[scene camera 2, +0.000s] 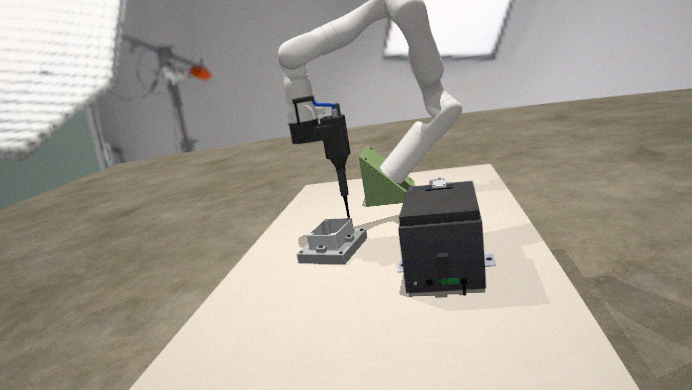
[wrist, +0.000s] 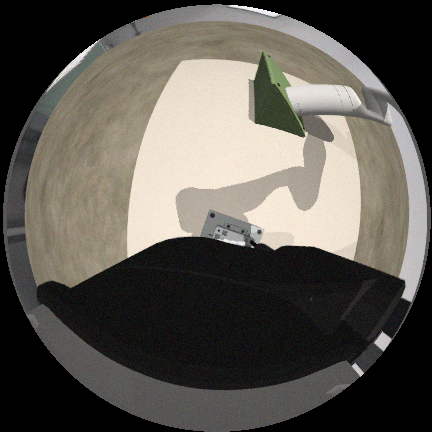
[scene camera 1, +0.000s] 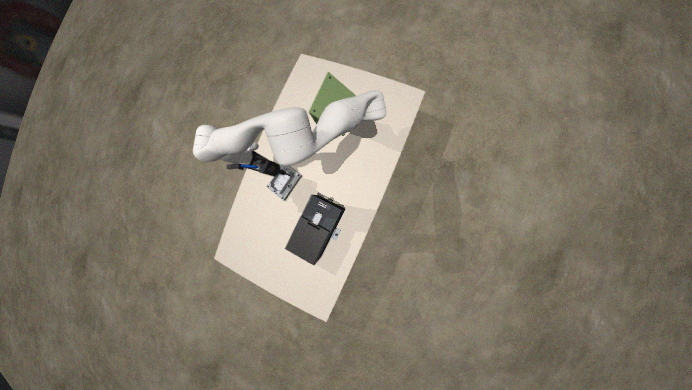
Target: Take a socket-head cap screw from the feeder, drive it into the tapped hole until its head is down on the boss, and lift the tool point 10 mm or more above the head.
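Note:
My screwdriver points down, slightly tilted, with its tip at the back right corner of the grey part's box wall in scene camera 2. Whether the tip touches the part, and whether a screw is on it, is too small to tell. The grey part is a flat plate with an open-topped box and small bosses; the tool body hides much of it in the wrist view. The tapped hole cannot be made out. The black screw feeder stands beside the part; no single screw can be made out on it.
The pale table carries everything. A green wedge mount bears the arm's base behind the part. The white arm arches over the table. A metal tab sticks out from the feeder's side.

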